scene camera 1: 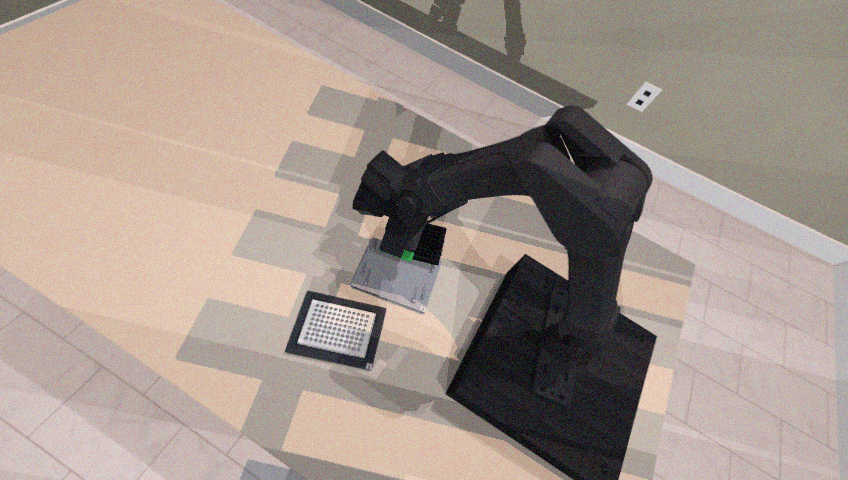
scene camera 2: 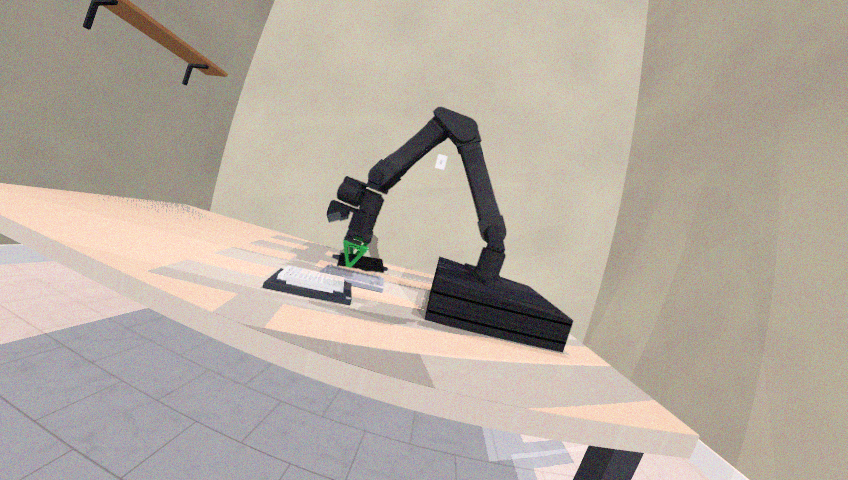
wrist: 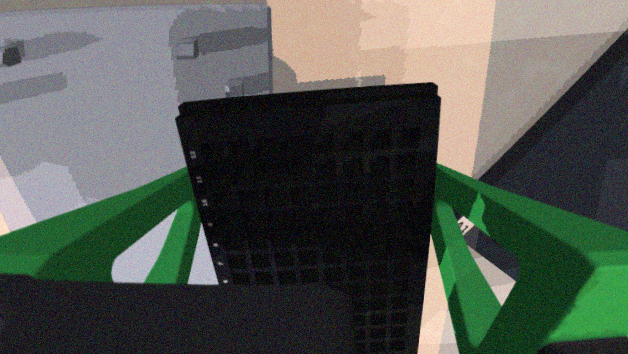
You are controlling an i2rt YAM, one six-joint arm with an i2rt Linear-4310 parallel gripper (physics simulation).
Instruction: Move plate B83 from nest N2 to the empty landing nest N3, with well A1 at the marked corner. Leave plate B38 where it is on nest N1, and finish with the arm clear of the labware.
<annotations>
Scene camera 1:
gripper
grey nest plate
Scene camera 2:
gripper
grey nest plate
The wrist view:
gripper
grey nest plate
</annotations>
